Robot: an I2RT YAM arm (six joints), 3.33 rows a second.
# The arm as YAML. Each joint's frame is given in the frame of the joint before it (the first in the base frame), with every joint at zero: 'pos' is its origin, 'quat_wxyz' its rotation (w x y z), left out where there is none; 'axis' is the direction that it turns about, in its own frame. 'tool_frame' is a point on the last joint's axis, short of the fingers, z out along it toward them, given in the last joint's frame.
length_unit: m
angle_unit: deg
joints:
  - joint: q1
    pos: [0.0, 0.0, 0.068]
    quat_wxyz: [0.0, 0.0, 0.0, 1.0]
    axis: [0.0, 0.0, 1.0]
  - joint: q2
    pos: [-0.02, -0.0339, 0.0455]
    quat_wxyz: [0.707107, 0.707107, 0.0, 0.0]
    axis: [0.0, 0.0, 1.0]
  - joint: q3
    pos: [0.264, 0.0, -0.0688]
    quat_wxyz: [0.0, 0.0, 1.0, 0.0]
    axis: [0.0, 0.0, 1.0]
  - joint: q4
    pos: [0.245, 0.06, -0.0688]
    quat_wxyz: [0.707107, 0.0, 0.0, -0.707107]
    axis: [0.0, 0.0, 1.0]
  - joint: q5
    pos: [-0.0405, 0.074, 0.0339]
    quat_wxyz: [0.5, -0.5, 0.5, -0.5]
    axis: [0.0, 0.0, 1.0]
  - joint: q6
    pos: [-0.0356, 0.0, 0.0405]
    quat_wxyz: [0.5, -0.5, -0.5, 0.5]
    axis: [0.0, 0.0, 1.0]
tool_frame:
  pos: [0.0, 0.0, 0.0]
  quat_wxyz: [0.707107, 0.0, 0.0, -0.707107]
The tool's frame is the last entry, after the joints.
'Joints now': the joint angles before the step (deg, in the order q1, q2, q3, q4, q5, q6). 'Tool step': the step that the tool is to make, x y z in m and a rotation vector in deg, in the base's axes. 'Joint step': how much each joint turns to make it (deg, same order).
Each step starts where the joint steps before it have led.
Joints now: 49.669, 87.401, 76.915, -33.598, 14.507, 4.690
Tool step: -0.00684, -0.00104, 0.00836, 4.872, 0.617, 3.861
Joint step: 0.248, -2.088, -0.990, 2.178, -5.106, 0.235
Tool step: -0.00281, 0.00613, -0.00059, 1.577, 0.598, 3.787
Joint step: 0.694, 0.291, -0.141, 1.383, -3.308, -0.891
